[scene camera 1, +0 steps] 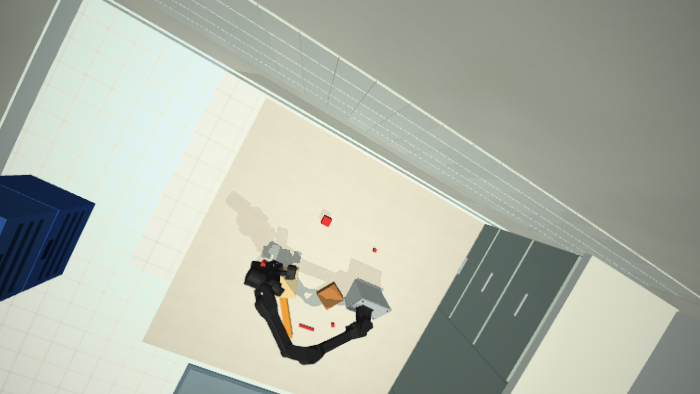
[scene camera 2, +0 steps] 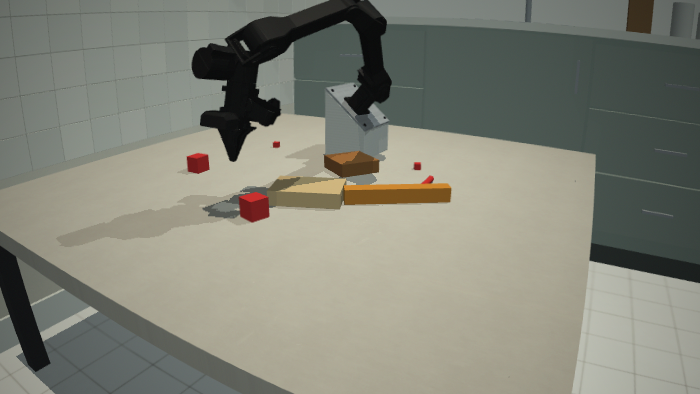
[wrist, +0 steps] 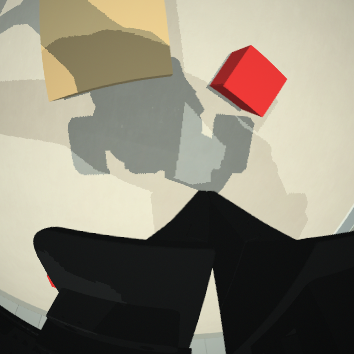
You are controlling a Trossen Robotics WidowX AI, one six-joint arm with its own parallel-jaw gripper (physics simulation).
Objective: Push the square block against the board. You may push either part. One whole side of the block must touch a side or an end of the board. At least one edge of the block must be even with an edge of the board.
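Places are measured from the arm's base along level axes (x ahead, y left, z up), in metres.
Pixels of known places: gripper, fingertip midpoint: [scene camera 1: 274,260] [scene camera 2: 232,161] [wrist: 204,198]; arm's base at its link origin: [scene camera 1: 364,309] [scene camera 2: 356,105].
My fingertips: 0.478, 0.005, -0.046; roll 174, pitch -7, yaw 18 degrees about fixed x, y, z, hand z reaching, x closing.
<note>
For each thing: its top centre in the pictures, then the offset to it from my fingertips, as dx, dy, dz.
- pale tan square-looking block at its top centre: [scene camera 2: 307,184] [scene camera 1: 286,283] -0.111, +0.101, -0.060
- brown block at its top centre: [scene camera 2: 351,157] [scene camera 1: 330,297] -0.340, +0.064, -0.060
- red rod at its top centre: [scene camera 1: 306,328] -0.324, +0.274, -0.078
A pale tan square-looking block [scene camera 1: 289,286] [scene camera 2: 307,192] [wrist: 107,47] lies flat. The long orange board [scene camera 1: 286,318] [scene camera 2: 397,194] lies flat with one end at the block's side. They touch or nearly touch; full contact cannot be told. Their near sides look roughly in line in scene camera 2, the block's corner slightly nearer the camera. The arm hides part of the block in scene camera 1. My gripper [scene camera 2: 233,159] [wrist: 204,198] is shut and empty, raised above the table, off the block's end away from the board. The fingertips are hard to make out in scene camera 1.
A red cube [scene camera 2: 254,207] [wrist: 255,80] lies near the tan block. Another red cube [scene camera 1: 326,220] [scene camera 2: 198,163] lies farther away. A brown block [scene camera 1: 330,295] [scene camera 2: 351,164] lies by the grey arm base [scene camera 1: 367,297] [scene camera 2: 345,125]. A red rod [scene camera 1: 306,327] lies beside the board.
</note>
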